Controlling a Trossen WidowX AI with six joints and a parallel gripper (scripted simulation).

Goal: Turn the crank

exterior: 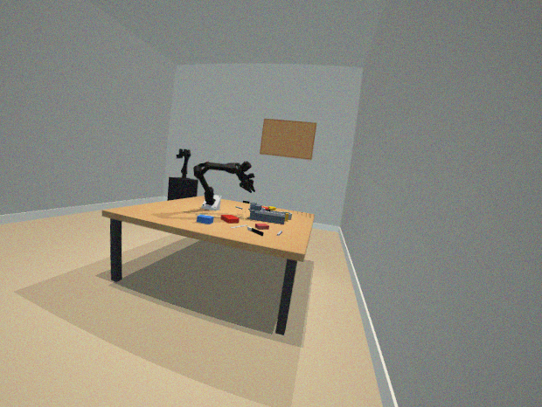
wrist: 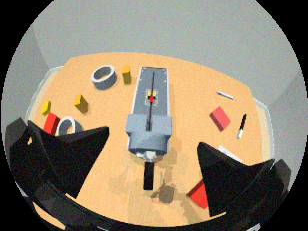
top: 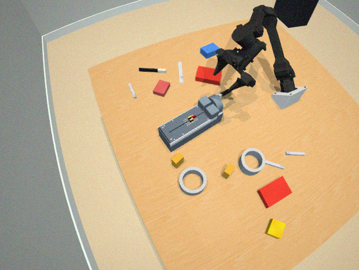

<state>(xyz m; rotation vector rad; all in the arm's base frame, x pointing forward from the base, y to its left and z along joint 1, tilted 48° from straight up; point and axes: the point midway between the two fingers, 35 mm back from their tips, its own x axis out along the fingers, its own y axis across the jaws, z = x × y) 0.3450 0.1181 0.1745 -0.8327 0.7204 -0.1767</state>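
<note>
My gripper tip is 4 cm past the dark crank handle, 1 cm to the left of it and 8 cm above it. From my gripper tip the other things lie so: red block (17 cm ahead, 21 cm to the right, 19 cm below); red pointer (12 cm ahead, 3 cm to the left, 12 cm below); black marker (17 cm ahead, 34 cm to the right, 19 cm below).
</note>
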